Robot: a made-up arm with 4 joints. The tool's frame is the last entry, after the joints. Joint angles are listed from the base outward.
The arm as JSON. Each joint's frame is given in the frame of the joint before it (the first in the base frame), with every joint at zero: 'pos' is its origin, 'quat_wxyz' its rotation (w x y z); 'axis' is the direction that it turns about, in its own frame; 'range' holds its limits. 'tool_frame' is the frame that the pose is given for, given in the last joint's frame.
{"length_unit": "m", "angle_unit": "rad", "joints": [
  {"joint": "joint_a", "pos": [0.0, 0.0, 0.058], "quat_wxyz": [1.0, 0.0, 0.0, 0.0], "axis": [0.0, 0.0, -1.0], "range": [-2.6, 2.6]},
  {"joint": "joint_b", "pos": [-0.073, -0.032, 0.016], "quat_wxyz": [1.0, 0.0, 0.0, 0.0], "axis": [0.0, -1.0, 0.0], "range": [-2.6, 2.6]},
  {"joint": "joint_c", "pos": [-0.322, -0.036, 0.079], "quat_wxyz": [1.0, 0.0, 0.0, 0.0], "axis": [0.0, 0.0, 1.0], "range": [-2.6, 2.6]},
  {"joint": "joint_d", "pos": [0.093, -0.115, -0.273], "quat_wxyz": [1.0, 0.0, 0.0, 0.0], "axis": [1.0, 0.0, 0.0], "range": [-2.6, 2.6]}
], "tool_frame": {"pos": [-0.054, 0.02, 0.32], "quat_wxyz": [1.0, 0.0, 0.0, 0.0]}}
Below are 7 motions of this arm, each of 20 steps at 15 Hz.
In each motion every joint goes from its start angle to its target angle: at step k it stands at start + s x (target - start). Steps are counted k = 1, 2, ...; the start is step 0. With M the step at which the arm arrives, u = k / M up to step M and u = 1 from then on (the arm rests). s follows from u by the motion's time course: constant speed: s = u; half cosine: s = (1 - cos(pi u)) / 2; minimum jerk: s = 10 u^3 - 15 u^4 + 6 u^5.
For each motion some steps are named. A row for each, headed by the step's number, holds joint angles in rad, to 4 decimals.
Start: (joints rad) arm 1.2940 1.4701 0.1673 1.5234
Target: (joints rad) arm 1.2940 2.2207 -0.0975 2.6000
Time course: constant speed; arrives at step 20
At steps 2, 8, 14, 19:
2: 1.2940 1.5452 0.1408 1.6311
8: 1.2940 1.7703 0.0614 1.9540
14: 1.2940 1.9955 -0.0181 2.2770
19: 1.2940 2.1832 -0.0843 2.5462

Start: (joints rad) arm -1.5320 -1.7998 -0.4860 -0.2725
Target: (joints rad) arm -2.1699 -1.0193 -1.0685 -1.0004
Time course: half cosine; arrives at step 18
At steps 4, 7, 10, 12, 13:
4: -1.6066 -1.7085 -0.5541 -0.3576
7: -1.7419 -1.5430 -0.6776 -0.5120
10: -1.9063 -1.3418 -0.8278 -0.6996
12: -2.0104 -1.2144 -0.9229 -0.8184
13: -2.0560 -1.1587 -0.9645 -0.8704

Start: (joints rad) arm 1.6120 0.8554 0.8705 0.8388
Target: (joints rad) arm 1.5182 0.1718 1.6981 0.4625
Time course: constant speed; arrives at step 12
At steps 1, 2, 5, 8, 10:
1: 1.6042 0.7984 0.9395 0.8074
2: 1.5964 0.7415 1.0084 0.7761
5: 1.5729 0.5706 1.2153 0.6820
8: 1.5495 0.3997 1.4222 0.5879
10: 1.5338 0.2857 1.5602 0.5252

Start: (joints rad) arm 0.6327 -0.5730 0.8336 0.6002
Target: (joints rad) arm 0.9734 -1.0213 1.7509 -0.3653
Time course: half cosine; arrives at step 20
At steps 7, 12, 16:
7: 0.7257 -0.6954 1.0840 0.3366
12: 0.8557 -0.8664 1.4340 -0.0317
16: 0.9409 -0.9785 1.6633 -0.2731

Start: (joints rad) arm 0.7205 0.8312 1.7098 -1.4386
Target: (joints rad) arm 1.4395 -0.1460 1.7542 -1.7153
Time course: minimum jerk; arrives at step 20
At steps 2, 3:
2: 0.7267 0.8228 1.7102 -1.4410
3: 0.7396 0.8052 1.7110 -1.4460

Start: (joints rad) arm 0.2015 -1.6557 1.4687 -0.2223
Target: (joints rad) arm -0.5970 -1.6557 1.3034 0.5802
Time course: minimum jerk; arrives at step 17
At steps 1, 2, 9, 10, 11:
1: 0.2000 -1.6557 1.4684 -0.2208
2: 0.1907 -1.6557 1.4665 -0.2114
9: -0.2417 -1.6557 1.3770 0.2231
10: -0.3271 -1.6557 1.3593 0.3090
11: -0.4056 -1.6557 1.3430 0.3878

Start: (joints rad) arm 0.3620 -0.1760 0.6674 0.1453
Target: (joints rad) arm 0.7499 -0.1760 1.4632 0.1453
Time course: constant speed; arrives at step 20
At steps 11, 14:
11: 0.5753 -0.1760 1.1051 0.1453
14: 0.6335 -0.1760 1.2245 0.1453

